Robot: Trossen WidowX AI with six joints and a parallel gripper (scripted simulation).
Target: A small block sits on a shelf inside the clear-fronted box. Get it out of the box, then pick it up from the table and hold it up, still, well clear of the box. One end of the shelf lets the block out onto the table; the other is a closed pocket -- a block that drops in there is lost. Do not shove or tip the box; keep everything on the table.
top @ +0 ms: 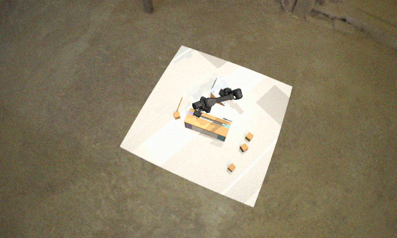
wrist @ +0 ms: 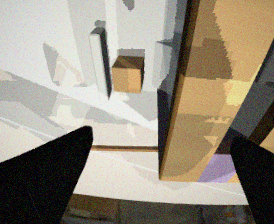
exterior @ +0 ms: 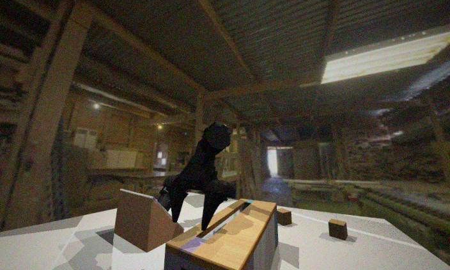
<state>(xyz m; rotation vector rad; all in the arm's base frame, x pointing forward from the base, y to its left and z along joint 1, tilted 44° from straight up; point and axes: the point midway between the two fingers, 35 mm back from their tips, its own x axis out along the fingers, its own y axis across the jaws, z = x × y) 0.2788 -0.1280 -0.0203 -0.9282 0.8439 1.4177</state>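
My gripper tip is 110 mm above the tan block, 30 mm to the left of it and 10 mm past it. Also, from my gripper tip: box 120 mm to the left, 70 mm below, 30 mm ahead.
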